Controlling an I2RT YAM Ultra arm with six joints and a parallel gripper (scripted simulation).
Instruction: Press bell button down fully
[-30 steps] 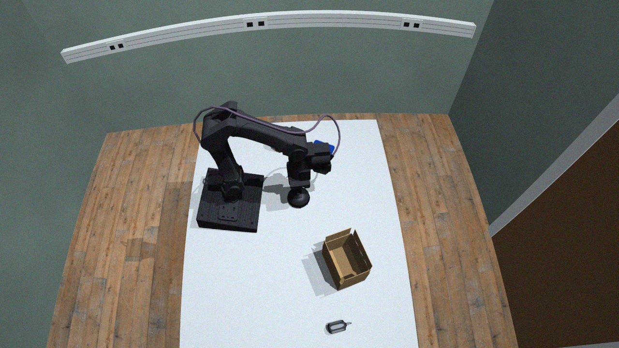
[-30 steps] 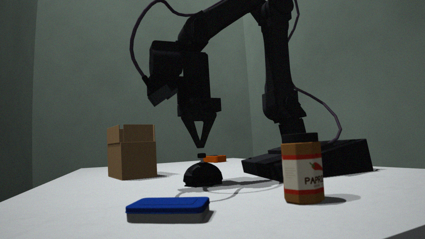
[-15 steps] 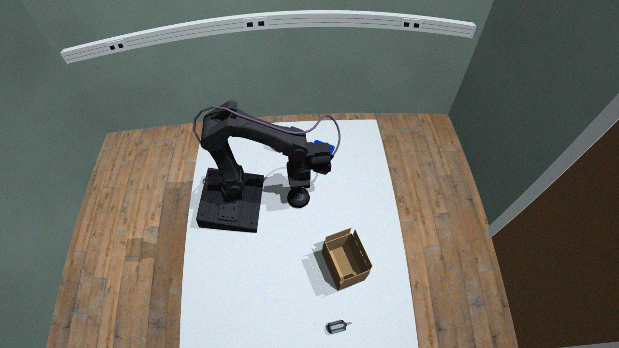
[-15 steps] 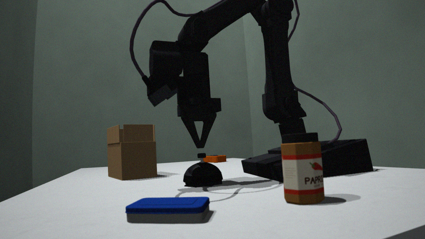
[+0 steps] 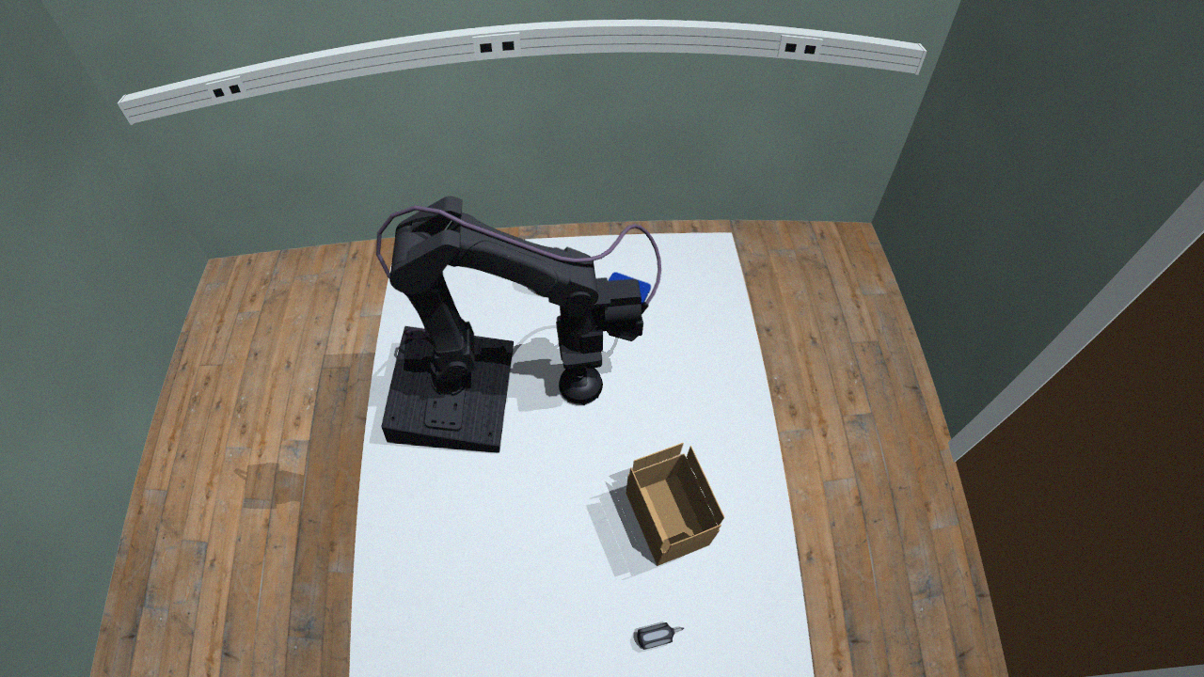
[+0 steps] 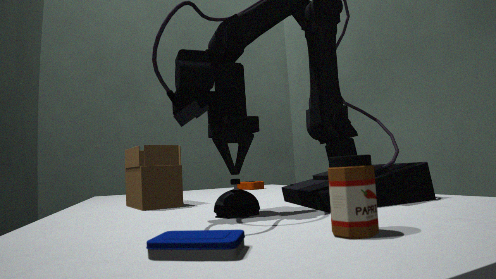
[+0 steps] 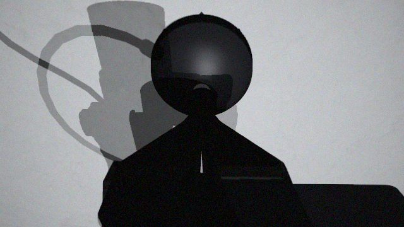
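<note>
The button lies 3 cm below my hand. From my hand the other things lie so: blue tin 23 cm to the left, 10 cm ahead, 7 cm below; orange object 69 cm to the right, 21 cm behind, 7 cm below.
</note>
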